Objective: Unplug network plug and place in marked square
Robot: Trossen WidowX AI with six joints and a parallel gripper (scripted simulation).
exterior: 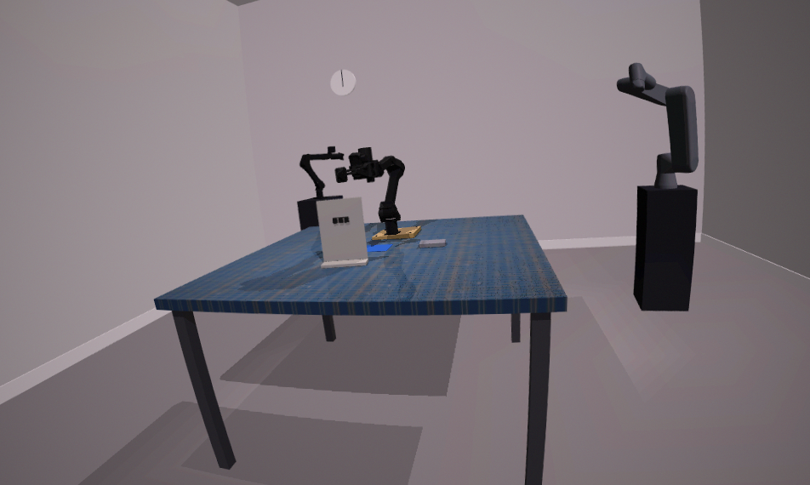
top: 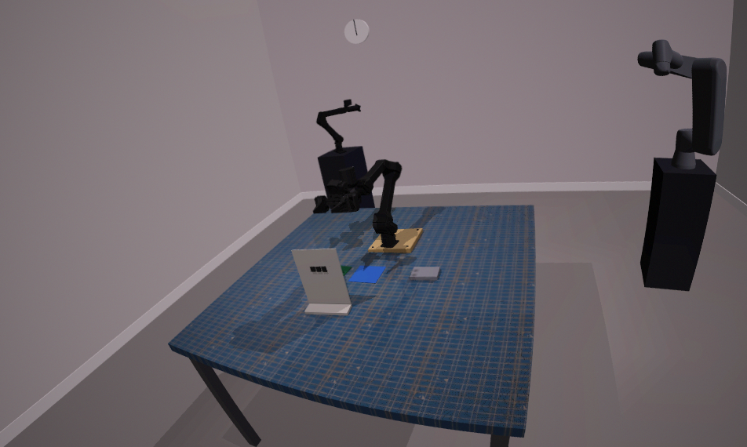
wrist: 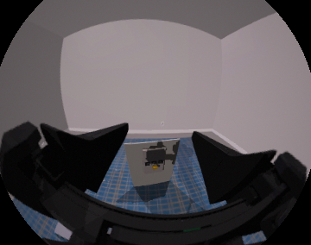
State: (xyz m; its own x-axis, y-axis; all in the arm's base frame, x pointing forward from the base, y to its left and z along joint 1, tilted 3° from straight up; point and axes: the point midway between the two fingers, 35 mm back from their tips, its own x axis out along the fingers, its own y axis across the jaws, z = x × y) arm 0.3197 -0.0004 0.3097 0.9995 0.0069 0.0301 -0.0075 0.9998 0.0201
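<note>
Now: the network plug 17 cm below my gripper tip, 9 cm ahead of it and 1 cm to the left of it. Round my gripper tip: blue marked square (33 cm below, 13 cm behind, 3 cm to the left); green patch (33 cm below, 12 cm to the right, 12 cm behind); upright panel (22 cm below, 11 cm ahead, 2 cm to the left).
</note>
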